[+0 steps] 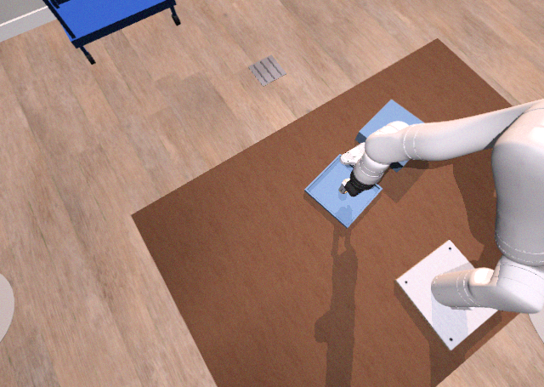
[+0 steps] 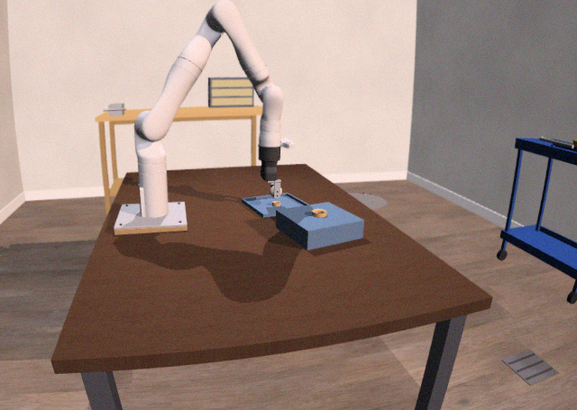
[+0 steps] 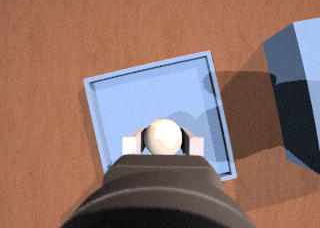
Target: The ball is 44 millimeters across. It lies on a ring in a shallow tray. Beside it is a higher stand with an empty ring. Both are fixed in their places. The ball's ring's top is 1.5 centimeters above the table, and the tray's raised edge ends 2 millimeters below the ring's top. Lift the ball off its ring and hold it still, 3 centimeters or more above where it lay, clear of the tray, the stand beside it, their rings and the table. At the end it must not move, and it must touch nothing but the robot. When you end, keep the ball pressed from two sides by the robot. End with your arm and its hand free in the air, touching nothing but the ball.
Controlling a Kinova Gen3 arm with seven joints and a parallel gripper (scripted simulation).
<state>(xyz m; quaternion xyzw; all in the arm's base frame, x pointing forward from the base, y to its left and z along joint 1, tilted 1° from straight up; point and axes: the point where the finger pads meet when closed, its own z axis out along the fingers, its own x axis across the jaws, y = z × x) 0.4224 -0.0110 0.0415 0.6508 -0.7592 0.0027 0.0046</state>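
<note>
My hand is 10 mm short of the shallow blue tray and 50 mm above it. Round my hand: blue stand 30 mm ahead, 280 mm to the right, 10 mm below; cream ball right at my hand.
</note>
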